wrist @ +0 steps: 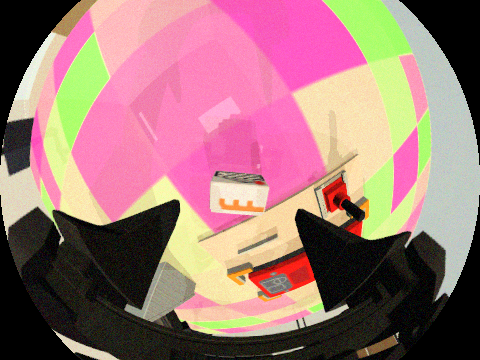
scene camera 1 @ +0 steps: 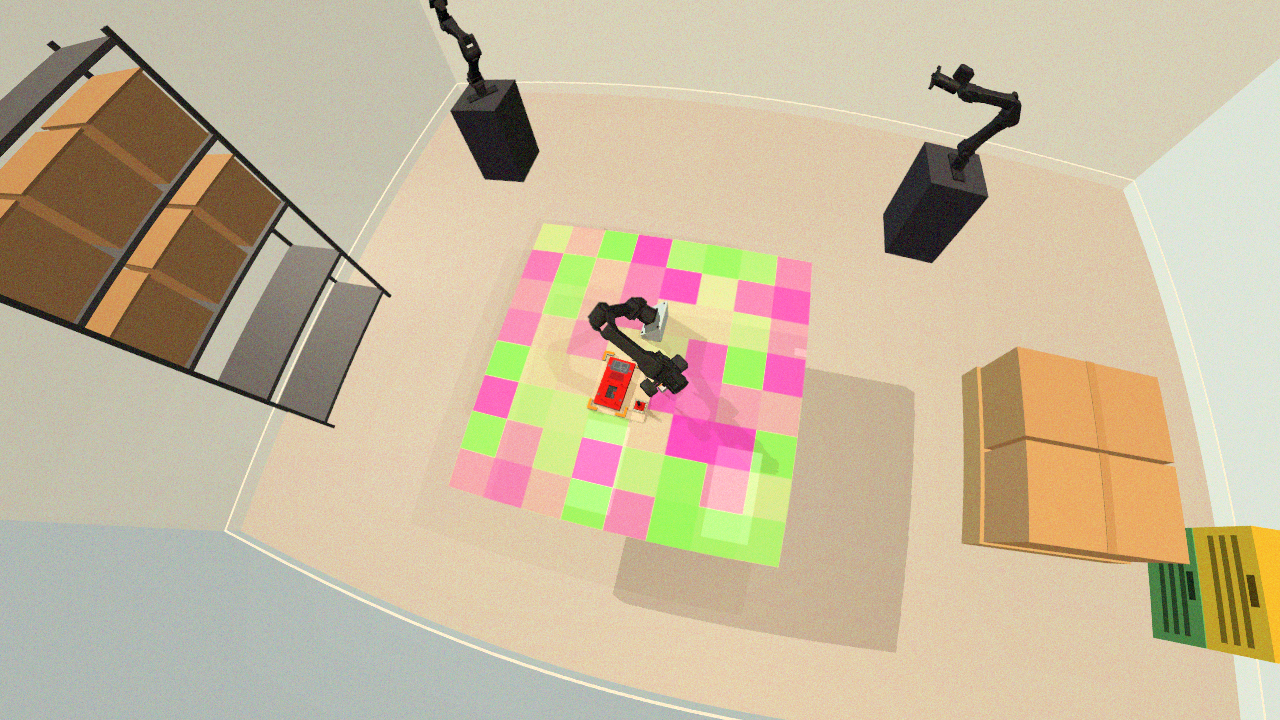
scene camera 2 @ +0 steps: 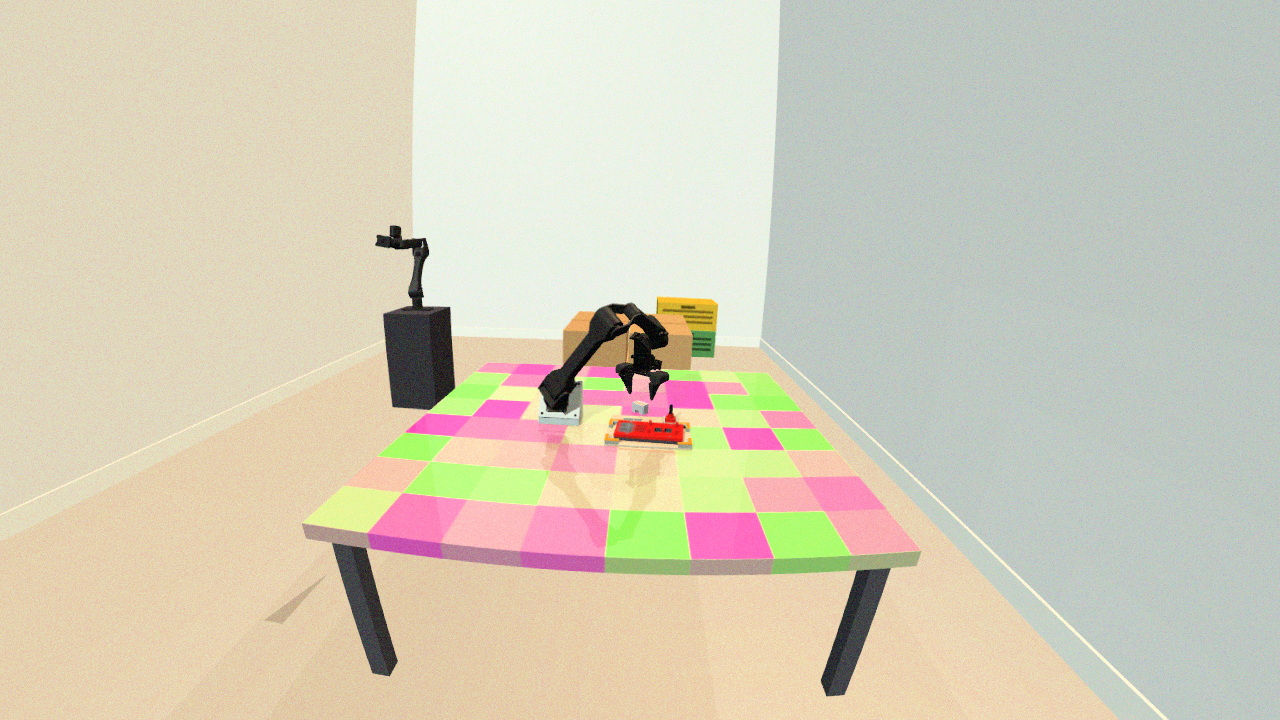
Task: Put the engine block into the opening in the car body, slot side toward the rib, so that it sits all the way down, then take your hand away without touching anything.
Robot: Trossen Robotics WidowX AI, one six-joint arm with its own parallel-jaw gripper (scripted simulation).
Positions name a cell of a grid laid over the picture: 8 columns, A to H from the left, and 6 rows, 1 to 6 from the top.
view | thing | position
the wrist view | my gripper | D4
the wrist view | red car body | E5
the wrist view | engine block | D4
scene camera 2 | my gripper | E4
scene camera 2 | red car body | E4
